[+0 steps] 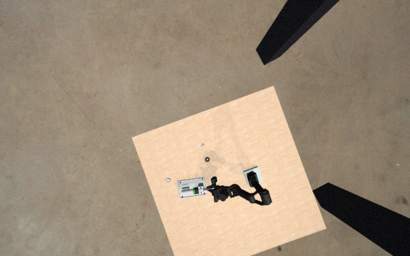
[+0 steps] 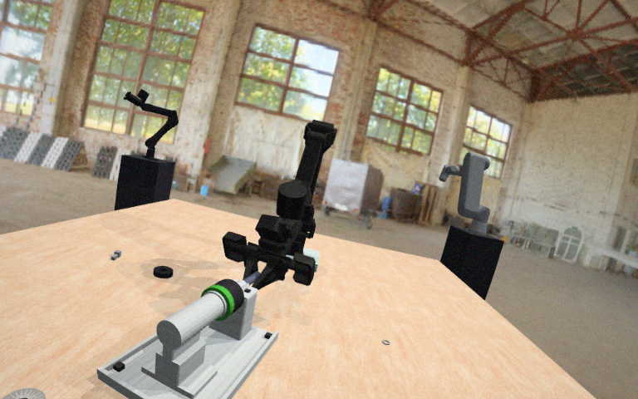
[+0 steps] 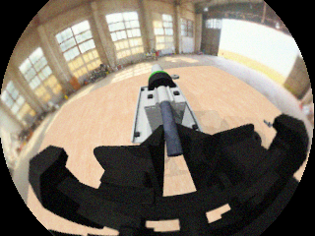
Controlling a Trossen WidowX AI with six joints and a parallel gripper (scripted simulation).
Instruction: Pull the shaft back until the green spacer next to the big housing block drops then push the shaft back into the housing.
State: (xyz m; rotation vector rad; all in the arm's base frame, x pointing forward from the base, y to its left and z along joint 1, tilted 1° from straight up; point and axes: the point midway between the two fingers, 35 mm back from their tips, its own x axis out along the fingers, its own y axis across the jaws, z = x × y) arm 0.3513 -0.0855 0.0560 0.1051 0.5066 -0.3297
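The green spacer lies 9 cm ahead of my gripper tip, 3 cm to the right of it and 2 cm above it. Round my gripper tip: grey toothed disc 27 cm ahead, 19 cm to the right, 6 cm below; then black washer 19 cm to the right, 11 cm behind, 6 cm below; then grey fixture 12 cm ahead, 4 cm to the right, 1 cm below.
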